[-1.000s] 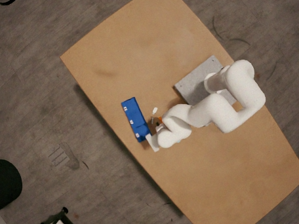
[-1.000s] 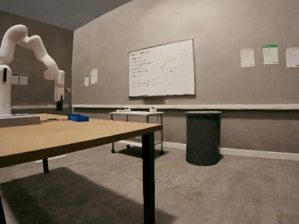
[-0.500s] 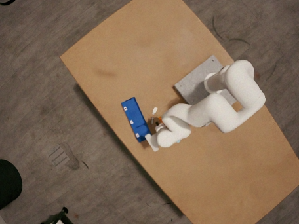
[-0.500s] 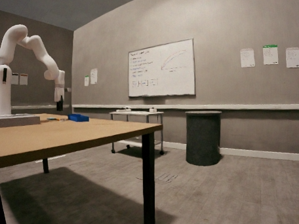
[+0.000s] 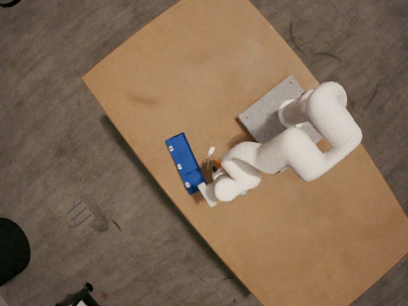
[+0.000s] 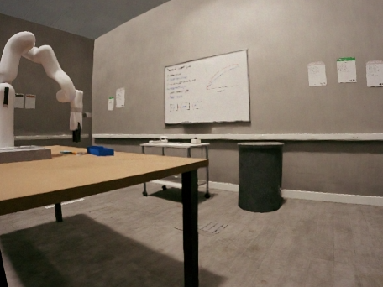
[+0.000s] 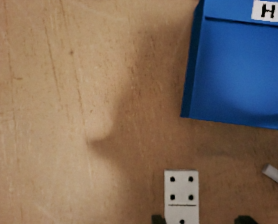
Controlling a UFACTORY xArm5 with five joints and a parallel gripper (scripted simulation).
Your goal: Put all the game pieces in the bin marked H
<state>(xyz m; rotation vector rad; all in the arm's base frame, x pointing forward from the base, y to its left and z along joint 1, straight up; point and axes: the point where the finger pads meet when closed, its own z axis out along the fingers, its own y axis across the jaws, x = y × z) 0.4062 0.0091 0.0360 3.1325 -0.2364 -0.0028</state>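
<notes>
My gripper is now 8 cm above the tiny black piece, 4 cm to the right of it and 2 cm past it. Round my hand: orange piece (8 cm below, 5 cm to the right, 3 cm behind); grey piece (8 cm to the right, 8 cm below); light blue card (9 cm to the left, 8 cm below, 3 cm behind).
</notes>
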